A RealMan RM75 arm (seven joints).
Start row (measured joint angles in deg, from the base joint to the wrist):
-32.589 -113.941 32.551 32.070 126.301 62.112 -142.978
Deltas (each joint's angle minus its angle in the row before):
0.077 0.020 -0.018 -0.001 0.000 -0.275 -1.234
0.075 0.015 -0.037 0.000 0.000 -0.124 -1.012
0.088 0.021 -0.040 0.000 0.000 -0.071 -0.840
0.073 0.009 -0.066 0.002 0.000 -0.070 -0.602
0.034 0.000 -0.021 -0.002 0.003 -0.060 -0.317
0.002 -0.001 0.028 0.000 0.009 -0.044 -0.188
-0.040 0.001 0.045 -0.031 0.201 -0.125 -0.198
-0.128 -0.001 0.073 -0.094 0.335 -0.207 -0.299
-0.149 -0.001 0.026 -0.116 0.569 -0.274 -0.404
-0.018 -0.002 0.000 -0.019 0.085 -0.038 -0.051
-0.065 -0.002 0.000 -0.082 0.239 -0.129 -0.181
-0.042 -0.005 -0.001 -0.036 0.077 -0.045 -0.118
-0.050 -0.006 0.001 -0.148 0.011 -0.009 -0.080
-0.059 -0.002 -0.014 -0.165 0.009 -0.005 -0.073
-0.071 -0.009 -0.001 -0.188 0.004 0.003 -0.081
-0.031 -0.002 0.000 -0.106 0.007 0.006 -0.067
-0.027 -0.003 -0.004 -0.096 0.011 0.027 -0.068
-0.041 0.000 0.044 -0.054 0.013 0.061 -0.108
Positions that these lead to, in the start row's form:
-32.512 -113.921 32.533 32.069 126.301 61.837 -144.212
-32.437 -113.906 32.496 32.069 126.301 61.713 -145.224
-32.349 -113.885 32.456 32.069 126.301 61.642 -146.064
-32.276 -113.876 32.390 32.071 126.301 61.572 -146.666
-32.242 -113.876 32.369 32.069 126.304 61.512 -146.983
-32.240 -113.877 32.397 32.069 126.313 61.468 -147.171
-32.280 -113.876 32.442 32.038 126.514 61.343 -147.369
-32.408 -113.877 32.515 31.944 126.849 61.136 -147.668
-32.557 -113.878 32.541 31.828 127.418 60.862 -148.072
-32.575 -113.880 32.541 31.809 127.503 60.824 -148.123
-32.640 -113.882 32.541 31.727 127.742 60.695 -148.304
-32.682 -113.887 32.540 31.691 127.819 60.650 -148.422
-32.732 -113.893 32.541 31.543 127.830 60.641 -148.502
-32.791 -113.895 32.527 31.378 127.839 60.636 -148.575
-32.862 -113.904 32.526 31.190 127.843 60.639 -148.656
-32.893 -113.906 32.526 31.084 127.850 60.645 -148.723
-32.920 -113.909 32.522 30.988 127.861 60.672 -148.791
-32.961 -113.909 32.566 30.934 127.874 60.733 -148.899

